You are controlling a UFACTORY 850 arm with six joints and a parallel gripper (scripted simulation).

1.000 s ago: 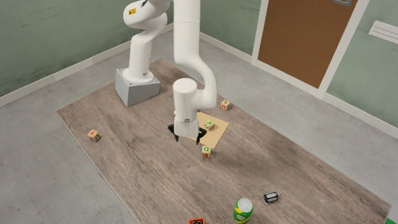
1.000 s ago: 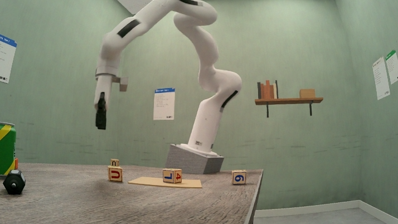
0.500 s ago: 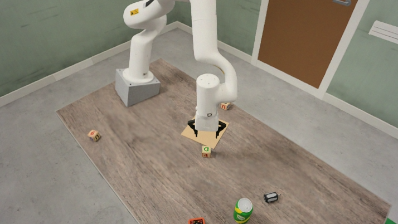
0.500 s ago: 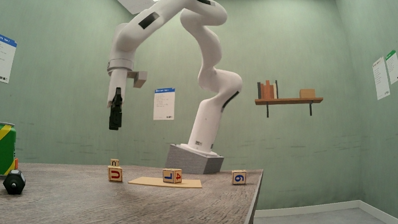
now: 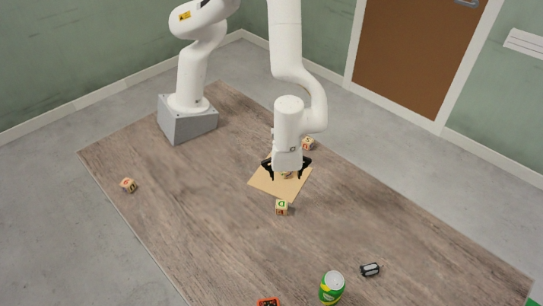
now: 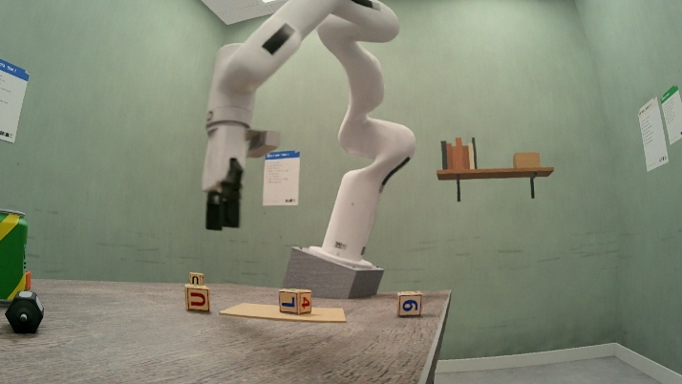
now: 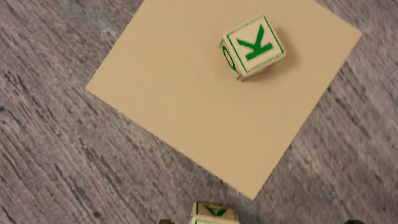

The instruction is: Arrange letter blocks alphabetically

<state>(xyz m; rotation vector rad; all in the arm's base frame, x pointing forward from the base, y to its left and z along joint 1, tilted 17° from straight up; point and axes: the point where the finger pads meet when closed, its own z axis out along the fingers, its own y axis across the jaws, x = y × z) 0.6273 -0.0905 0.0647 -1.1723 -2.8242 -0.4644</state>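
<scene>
Right now the tan mat is 9 cm behind my hand, 8 cm to the left of it and 15 cm below it. The rest, counted from my hand: D block 2 cm ahead, 4 cm to the right, 13 cm below; black object 39 cm ahead, 4 cm to the right, 13 cm below; green can 33 cm ahead, 19 cm to the right, 9 cm below.
</scene>
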